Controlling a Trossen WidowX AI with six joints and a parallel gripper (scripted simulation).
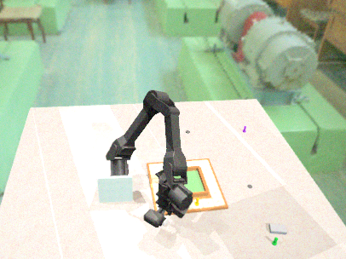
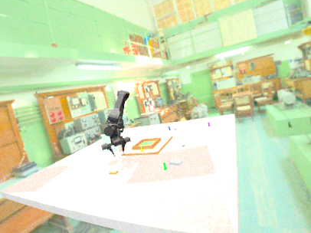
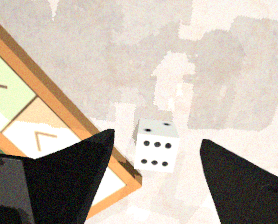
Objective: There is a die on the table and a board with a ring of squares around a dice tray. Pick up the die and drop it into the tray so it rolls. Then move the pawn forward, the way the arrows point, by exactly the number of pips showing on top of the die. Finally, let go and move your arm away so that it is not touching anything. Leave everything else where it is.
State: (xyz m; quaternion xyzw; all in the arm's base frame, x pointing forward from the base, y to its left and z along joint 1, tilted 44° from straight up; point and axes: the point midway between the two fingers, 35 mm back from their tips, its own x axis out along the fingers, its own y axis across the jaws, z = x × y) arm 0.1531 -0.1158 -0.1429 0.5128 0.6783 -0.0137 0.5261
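Right now my gripper tip is 1 cm above the white die. The rest, counted from my gripper tip: yellow pawn: 14 cm ahead, 6 cm to the left, 1 cm above; grey tile: 41 cm ahead, 10 cm to the right, 1 cm below; green pawn: 37 cm ahead, 15 cm to the right.
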